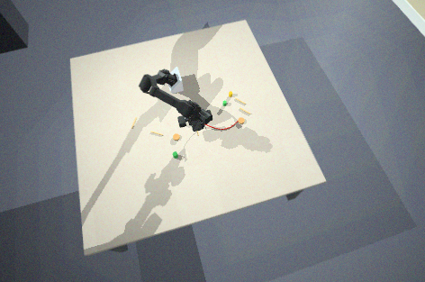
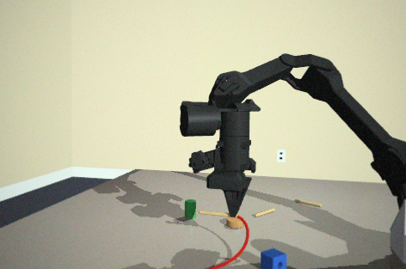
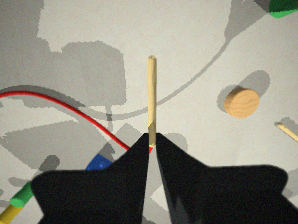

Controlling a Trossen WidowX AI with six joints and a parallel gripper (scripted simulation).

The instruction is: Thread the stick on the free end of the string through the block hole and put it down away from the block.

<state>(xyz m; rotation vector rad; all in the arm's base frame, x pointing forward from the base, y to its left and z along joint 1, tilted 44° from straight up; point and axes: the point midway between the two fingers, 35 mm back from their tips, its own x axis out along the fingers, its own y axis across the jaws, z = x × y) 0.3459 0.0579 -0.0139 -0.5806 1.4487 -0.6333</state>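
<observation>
Now: gripper tip 80 mm past the blue block, 90 mm to the right of it and 40 mm above it. Also, from my gripper tip: wooden disc (10 mm ahead, 130 mm to the right, 50 mm below); thin wooden stick (10 mm ahead); green cylinder (120 mm behind, 220 mm to the left, 40 mm below).
</observation>
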